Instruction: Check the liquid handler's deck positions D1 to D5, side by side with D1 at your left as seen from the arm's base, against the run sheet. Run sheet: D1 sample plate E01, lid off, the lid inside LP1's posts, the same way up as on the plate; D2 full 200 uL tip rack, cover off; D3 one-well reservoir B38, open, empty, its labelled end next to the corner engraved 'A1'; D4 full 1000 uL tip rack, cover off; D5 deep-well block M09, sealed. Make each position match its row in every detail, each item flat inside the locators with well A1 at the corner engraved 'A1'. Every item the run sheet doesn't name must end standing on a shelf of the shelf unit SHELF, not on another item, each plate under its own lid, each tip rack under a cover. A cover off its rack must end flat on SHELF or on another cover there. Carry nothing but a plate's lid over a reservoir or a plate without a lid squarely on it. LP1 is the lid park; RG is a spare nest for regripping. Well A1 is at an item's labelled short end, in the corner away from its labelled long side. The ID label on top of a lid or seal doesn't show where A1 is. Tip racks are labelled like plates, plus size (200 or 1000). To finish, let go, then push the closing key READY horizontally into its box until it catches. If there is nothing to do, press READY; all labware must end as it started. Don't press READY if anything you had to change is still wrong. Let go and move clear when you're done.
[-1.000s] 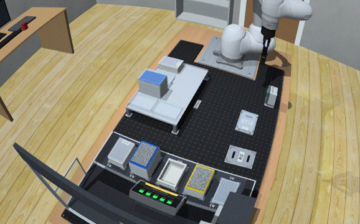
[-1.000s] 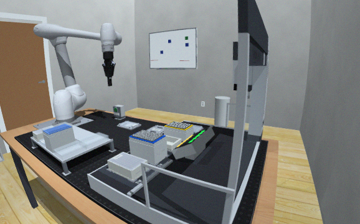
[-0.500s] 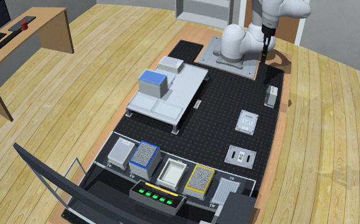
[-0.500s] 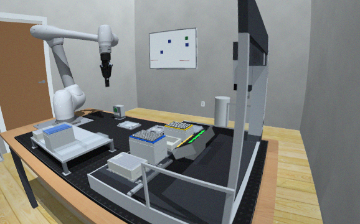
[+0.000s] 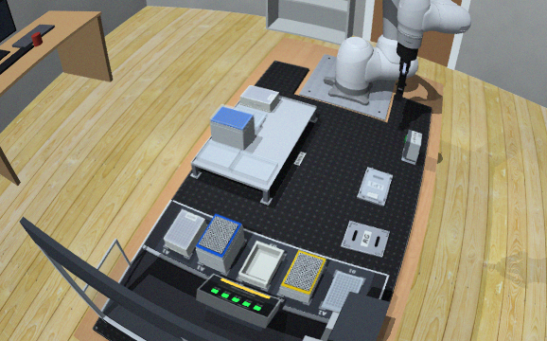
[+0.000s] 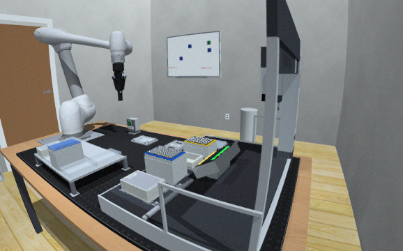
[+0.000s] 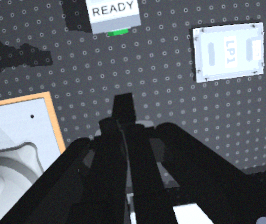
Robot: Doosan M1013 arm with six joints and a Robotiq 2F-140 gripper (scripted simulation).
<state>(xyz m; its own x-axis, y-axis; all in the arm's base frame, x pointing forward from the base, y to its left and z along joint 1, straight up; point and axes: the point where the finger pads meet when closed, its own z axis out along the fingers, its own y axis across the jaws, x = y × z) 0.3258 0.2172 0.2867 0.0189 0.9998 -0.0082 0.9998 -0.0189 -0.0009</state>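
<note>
My hand is 22 cm above the ready box and 8 cm to the right of it. The rest, counted from my hand: yellow-rimmed tip rack 67 cm ahead, 18 cm below, 13 cm to the right; then flat lid 27 cm below, 21 cm ahead, 1 cm to the right; then blue-rimmed tip rack 66 cm ahead, 38 cm to the right, 16 cm below.
</note>
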